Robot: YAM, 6 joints.
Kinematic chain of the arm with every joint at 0, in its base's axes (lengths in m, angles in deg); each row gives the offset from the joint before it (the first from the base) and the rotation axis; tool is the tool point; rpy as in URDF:
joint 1: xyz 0 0 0.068 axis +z
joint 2: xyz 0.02 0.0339 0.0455 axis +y
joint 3: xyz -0.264 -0.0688 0 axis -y
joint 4: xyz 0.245 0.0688 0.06 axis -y
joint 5: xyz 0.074 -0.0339 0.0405 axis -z
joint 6: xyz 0.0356 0 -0.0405 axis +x
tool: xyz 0 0 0 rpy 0 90 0
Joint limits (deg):
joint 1: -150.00..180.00
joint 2: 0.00..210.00
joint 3: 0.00..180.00
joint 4: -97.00..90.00
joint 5: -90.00..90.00
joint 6: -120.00..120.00
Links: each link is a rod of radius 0.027 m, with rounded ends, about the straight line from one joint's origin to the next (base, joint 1, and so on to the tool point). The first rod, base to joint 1, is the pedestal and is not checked.
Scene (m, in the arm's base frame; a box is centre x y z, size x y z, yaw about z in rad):
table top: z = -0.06
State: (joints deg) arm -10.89 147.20 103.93 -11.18 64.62 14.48
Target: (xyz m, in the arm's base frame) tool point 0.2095 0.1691 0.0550
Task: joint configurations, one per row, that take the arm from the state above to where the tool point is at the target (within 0.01 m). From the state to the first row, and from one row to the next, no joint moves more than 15 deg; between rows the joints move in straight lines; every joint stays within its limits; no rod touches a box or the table.
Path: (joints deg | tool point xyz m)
1: 3.27 139.97 90.49 -17.88 64.47 14.48 | 0.4624 -0.0058 0.0536
2: 17.42 132.73 77.05 -24.57 64.32 14.48 | 0.3931 0.0897 0.0508
3: 31.58 125.50 63.61 -31.27 64.17 14.48 | 0.3036 0.1490 0.0512
4: 45.74 118.27 50.17 -37.96 64.02 14.48 | 0.2095 0.1691 0.0550

